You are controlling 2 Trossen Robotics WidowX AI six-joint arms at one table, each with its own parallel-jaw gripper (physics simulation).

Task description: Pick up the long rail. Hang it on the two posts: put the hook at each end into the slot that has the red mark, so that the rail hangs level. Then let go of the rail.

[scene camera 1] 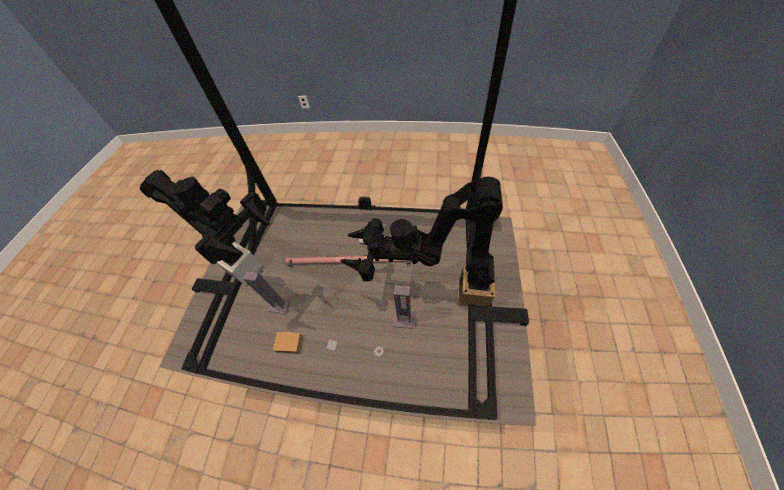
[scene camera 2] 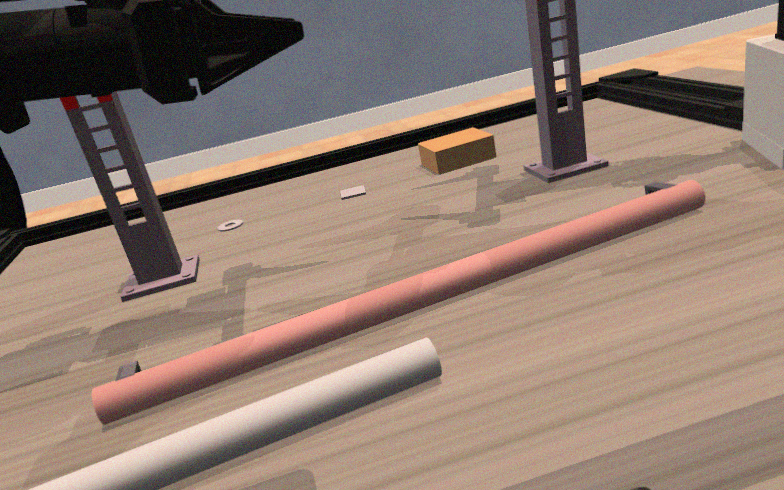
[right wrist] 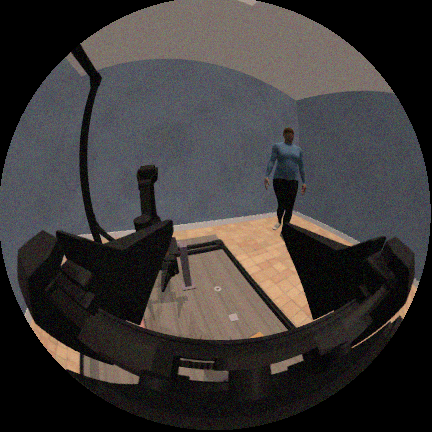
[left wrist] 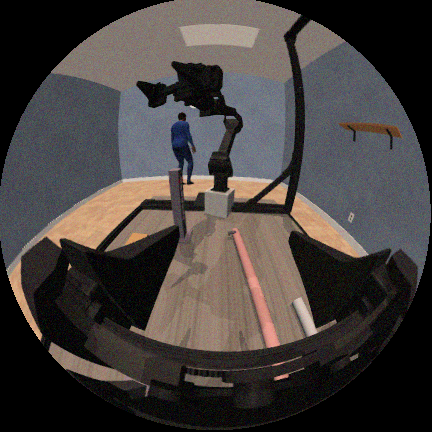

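Pixels of known places: left gripper, fingertip midpoint: [scene camera 1: 344, 247] [scene camera 2: 299, 27] [left wrist: 236, 234]; right gripper, fingertip midpoint: [scene camera 1: 255, 238] [right wrist: 229, 227] [left wrist: 151, 72]; left arm's base at its link origin: [scene camera 1: 478, 280]; right arm's base at its link origin: [left wrist: 219, 189].
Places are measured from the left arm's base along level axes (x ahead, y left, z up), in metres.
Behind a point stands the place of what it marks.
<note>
The long pink rail [scene camera 1: 317, 260] @[x 0.572, y -0.051, z -0.071 m] [scene camera 2: 416, 288] @[x 0.445, y -0.087, z -0.073 m] [left wrist: 255, 285] @[x 0.479, y -0.071, z -0.069 m] lies on the table, with a dark hook [scene camera 2: 128, 371] @[x 0.240, y -0.096, z -0.070 m] near one end and another hook [scene camera 2: 657, 188] @[x 0.671, y -0.031, z -0.071 m] near the other. One post [scene camera 1: 401, 289] @[x 0.224, y 0.117, z 0.122 m] [scene camera 2: 144, 248] @[x 0.221, y 0.106, z -0.053 m] [right wrist: 186, 267] @[x 0.243, y 0.124, z 0.024 m] has red marks [scene camera 2: 69, 103] @[x 0.209, y 0.105, z 0.090 m] partly hidden by my left arm. The other post [scene camera 1: 265, 292] @[x 0.681, y 0.130, z -0.004 m] [scene camera 2: 561, 138] @[x 0.659, y 0.122, z -0.055 m] [left wrist: 177, 205] @[x 0.646, y 0.129, z 0.026 m] is cut off at the top in scene camera 2. My left gripper [scene camera 1: 346, 248] @[x 0.412, y -0.001, z 0.114 m] [scene camera 2: 291, 31] @[x 0.412, y -0.001, z 0.114 m] [left wrist: 236, 234] @[x 0.412, y -0.001, z 0.114 m] is open above the rail's middle. My right gripper [scene camera 1: 254, 238] @[x 0.538, y 0.138, z 0.331 m] [right wrist: 229, 227] @[x 0.538, y 0.138, z 0.331 m] is open, raised high at the left side, away from the rail.
A white rod [scene camera 2: 346, 392] @[x 0.379, y -0.183, z -0.075 m] [left wrist: 304, 316] @[x 0.388, y -0.165, z -0.071 m] lies beside the rail. Across the table lie an orange block [scene camera 1: 287, 342] @[x 0.575, y 0.263, z -0.064 m] [scene camera 2: 459, 151] @[x 0.576, y 0.230, z -0.073 m], a small white square [scene camera 1: 331, 344] @[x 0.440, y 0.238, z -0.091 m] [scene camera 2: 352, 191] @[x 0.438, y 0.240, z -0.091 m] [right wrist: 234, 317] @[x 0.442, y 0.244, z -0.091 m] and a white ring [scene camera 1: 375, 352] @[x 0.296, y 0.241, z -0.091 m]. A black frame [scene camera 1: 335, 398] @[x 0.384, y 0.394, z -0.079 m] edges the table.
</note>
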